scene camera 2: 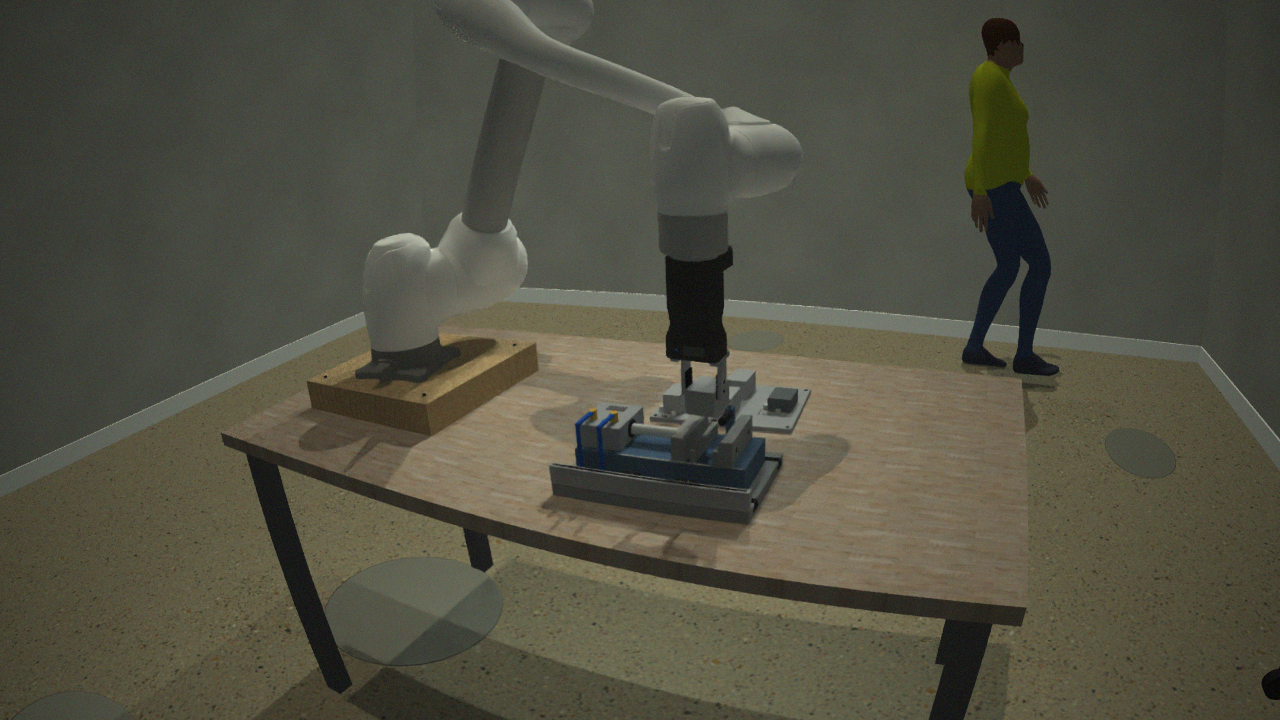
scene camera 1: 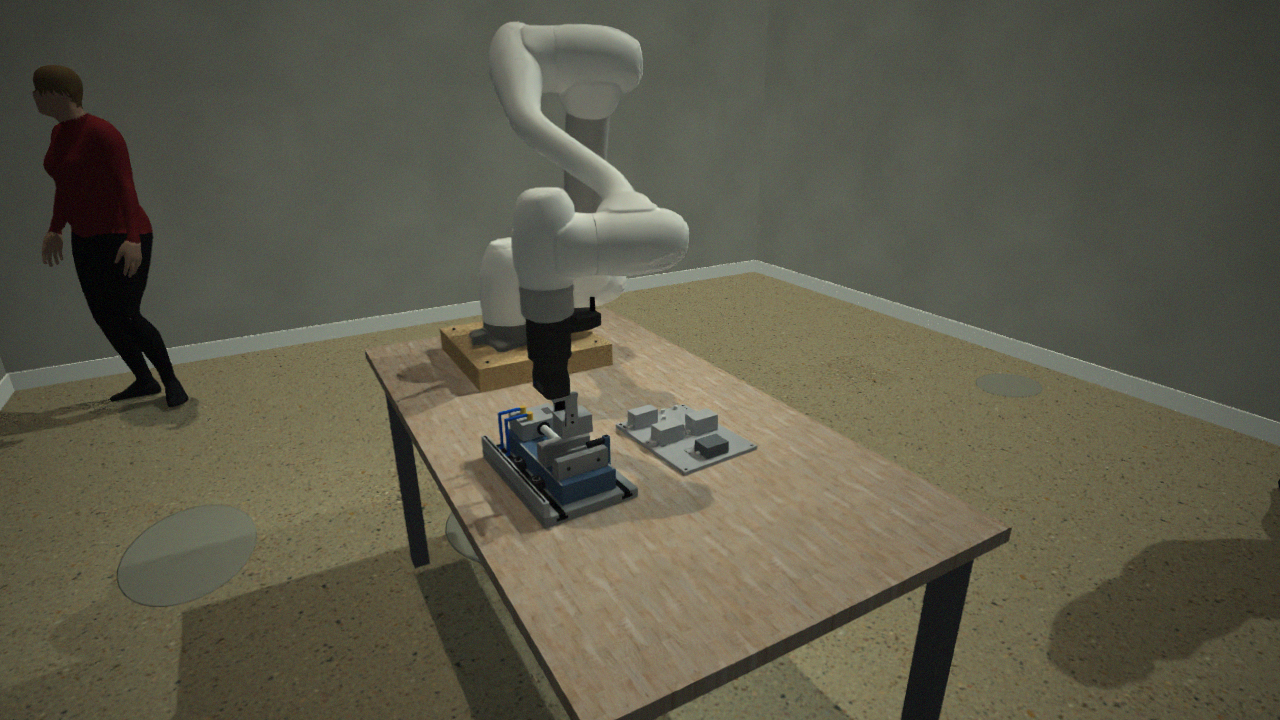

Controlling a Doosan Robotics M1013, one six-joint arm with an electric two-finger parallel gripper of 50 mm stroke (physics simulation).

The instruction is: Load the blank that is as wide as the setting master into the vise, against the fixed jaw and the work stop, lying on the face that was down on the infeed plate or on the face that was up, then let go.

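Places are measured from the arm's base along level axes (x ahead, y left, z up), in metres.
Pixels of known places: gripper, between the fingertips: [scene camera 2: 704,394] [scene camera 1: 565,420]; arm's base, origin of its link: [scene camera 2: 408,366] [scene camera 1: 512,337].
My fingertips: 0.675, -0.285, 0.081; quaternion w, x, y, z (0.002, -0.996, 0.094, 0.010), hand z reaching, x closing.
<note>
Ahead of a thing's pixels: the offset from my fingertips to its top centre, as dx, dy, dz. Level surfaces: height alone.
My gripper [scene camera 1: 565,405] [scene camera 2: 703,377] hangs straight down over the blue vise @[-0.055, +0.008, -0.045] [scene camera 1: 586,487] [scene camera 2: 666,467] in the middle of the table. It is shut on a light grey blank @[+0.002, +0.013, +0.012] [scene camera 1: 575,419] [scene camera 2: 706,392] and holds it low between the vise jaws, about level with their tops. I cannot tell whether the blank touches the vise bed, the fixed jaw or the work stop. The grey infeed plate @[-0.006, +0.308, -0.136] [scene camera 1: 677,459] [scene camera 2: 775,419] lies just beyond the vise. It carries three more light grey blanks @[-0.014, +0.265, -0.101] [scene camera 1: 669,430] and the dark setting master @[+0.085, +0.297, -0.112] [scene camera 1: 712,445] [scene camera 2: 782,397].
The arm's base stands on a wooden plinth [scene camera 1: 500,365] [scene camera 2: 429,389] at the table's far end. A person in red [scene camera 1: 93,232] walks at the left of scene camera 1. A person in yellow [scene camera 2: 1002,196] walks behind the table @[dz -0.145] [scene camera 1: 716,582] [scene camera 2: 895,502] in scene camera 2.
</note>
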